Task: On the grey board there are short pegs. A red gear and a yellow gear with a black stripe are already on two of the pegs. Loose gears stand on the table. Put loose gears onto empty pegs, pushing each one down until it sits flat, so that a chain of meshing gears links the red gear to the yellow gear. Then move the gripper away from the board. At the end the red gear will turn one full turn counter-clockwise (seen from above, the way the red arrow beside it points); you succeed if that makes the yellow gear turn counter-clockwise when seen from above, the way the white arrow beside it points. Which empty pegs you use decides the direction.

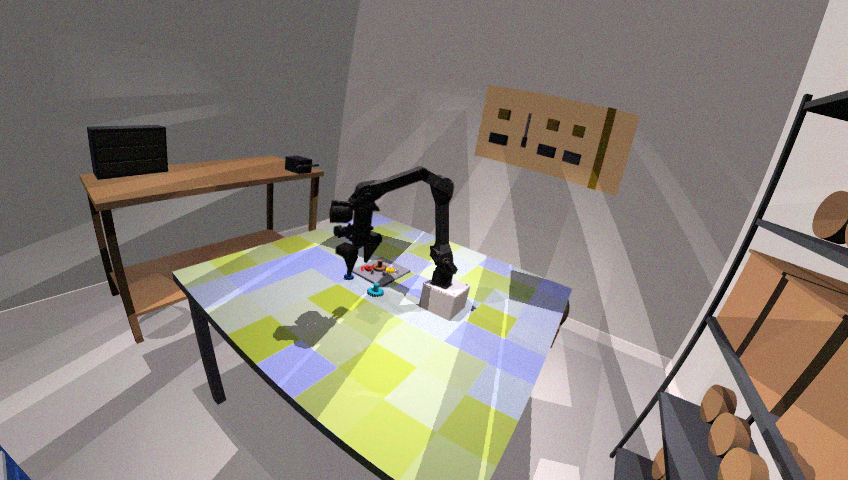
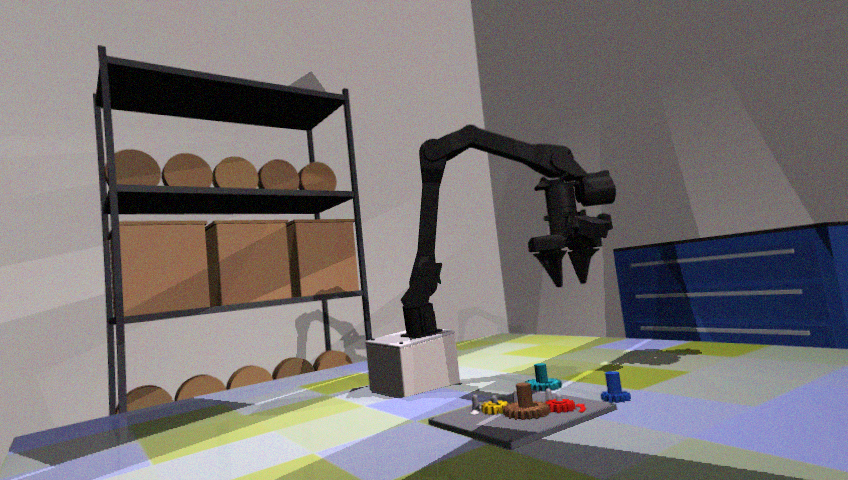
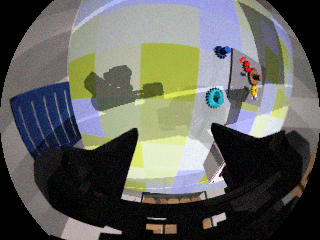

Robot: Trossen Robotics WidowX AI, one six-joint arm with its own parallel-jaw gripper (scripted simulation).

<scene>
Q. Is the gripper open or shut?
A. Open.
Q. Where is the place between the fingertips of the gripper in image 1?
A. At 357, 267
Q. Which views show the gripper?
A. Image 1, image 2 and image 3: all of them.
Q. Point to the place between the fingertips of the gripper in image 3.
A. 175, 129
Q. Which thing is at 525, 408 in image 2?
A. A brown gear.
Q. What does the gripper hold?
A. Nothing.
</scene>
